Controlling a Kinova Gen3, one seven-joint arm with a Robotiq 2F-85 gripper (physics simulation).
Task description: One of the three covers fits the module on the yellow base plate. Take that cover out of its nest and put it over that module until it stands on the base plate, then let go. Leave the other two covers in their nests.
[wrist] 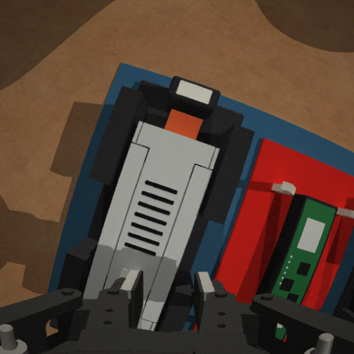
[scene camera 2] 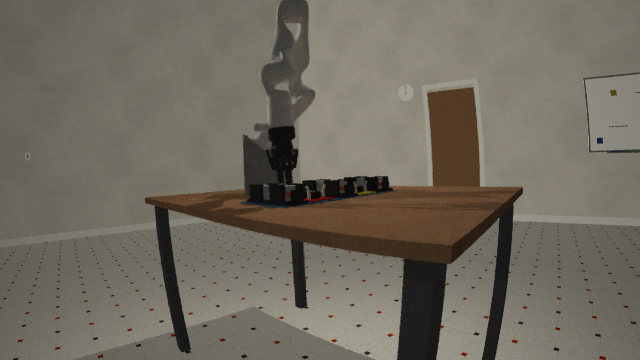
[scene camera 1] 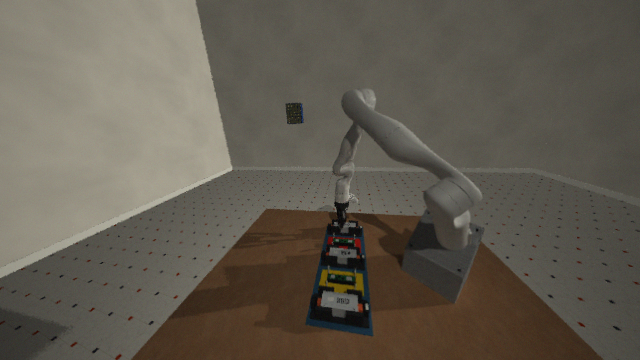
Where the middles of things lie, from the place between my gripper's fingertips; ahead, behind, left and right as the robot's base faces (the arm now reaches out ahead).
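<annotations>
The red base plate [wrist: 259, 221] is 40 mm behind my hand and 50 mm below it, and it is also 80 mm to the left of my hand.
</annotations>
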